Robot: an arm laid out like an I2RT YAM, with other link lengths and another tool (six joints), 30 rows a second.
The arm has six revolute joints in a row. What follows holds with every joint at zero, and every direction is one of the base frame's. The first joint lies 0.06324 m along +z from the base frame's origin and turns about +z. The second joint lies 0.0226 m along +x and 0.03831 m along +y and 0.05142 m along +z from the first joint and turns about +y. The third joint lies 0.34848 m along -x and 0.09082 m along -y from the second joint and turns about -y. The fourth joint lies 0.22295 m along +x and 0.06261 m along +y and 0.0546 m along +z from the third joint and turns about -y. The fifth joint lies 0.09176 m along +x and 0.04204 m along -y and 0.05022 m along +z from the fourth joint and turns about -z. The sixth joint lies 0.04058 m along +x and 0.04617 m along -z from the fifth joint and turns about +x. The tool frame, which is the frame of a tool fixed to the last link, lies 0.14 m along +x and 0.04 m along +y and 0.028 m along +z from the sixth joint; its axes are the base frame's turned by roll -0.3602, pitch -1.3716 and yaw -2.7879 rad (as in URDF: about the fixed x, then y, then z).
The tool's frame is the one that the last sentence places.
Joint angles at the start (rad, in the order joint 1, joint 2, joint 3, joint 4, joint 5, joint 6): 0.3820 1.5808 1.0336 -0.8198 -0.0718 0.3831
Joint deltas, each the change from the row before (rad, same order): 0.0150 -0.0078 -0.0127 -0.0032 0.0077 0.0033; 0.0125 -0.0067 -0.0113 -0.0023 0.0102 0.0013; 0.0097 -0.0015 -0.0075 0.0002 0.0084 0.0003; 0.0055 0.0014 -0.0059 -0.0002 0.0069 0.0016; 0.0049 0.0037 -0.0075 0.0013 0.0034 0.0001; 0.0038 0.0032 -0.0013 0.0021 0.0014 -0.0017; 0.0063 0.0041 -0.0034 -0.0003 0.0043 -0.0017; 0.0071 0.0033 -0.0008 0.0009 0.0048 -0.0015; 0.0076 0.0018 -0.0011 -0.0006 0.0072 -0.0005; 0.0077 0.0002 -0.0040 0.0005 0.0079 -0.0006
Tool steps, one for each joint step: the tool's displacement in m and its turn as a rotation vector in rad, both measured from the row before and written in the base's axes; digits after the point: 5 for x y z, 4 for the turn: -0.00608 0.00141 -0.00213 -0.0095 0.0051 0.0102; -0.00495 0.00042 -0.00204 -0.0117 0.0026 0.0093; -0.00291 0.00059 -0.00215 -0.0098 0.0020 0.0079; -0.00196 -0.00031 -0.00251 -0.0090 0.0042 0.0027; -0.00233 0.00003 -0.00343 -0.0071 0.0076 0.0042; -0.00035 0.00101 -0.00124 -0.0025 0.0014 0.0052; -0.00168 0.00072 -0.00245 -0.0074 0.0051 0.0073; -0.00068 0.00136 -0.00132 -0.0058 0.0007 0.0078; -0.00097 0.00087 -0.00115 -0.0080 0.0000 0.0070; -0.00157 0.00046 -0.00144 -0.0087 -0.0002 0.0071
